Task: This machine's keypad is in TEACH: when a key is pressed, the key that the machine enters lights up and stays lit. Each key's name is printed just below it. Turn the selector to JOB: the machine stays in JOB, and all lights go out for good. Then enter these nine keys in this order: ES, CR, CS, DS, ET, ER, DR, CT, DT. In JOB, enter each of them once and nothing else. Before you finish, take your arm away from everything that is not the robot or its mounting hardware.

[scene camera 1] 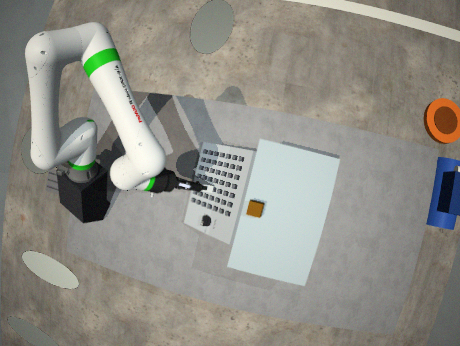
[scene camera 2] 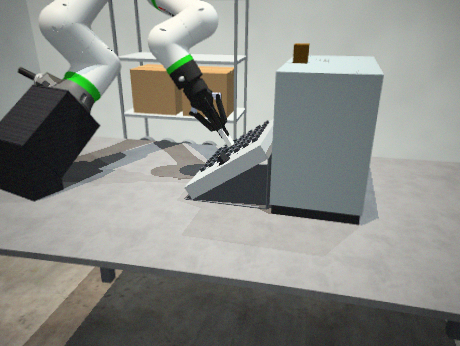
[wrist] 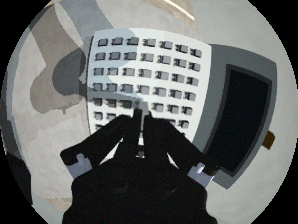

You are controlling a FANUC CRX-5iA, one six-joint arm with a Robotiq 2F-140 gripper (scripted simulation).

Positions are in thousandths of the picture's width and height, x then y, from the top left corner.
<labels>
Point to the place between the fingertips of my gripper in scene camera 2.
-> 503,421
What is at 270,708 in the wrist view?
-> My gripper.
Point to a pale blue machine cabinet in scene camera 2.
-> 708,325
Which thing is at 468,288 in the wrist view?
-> A keypad.
</labels>
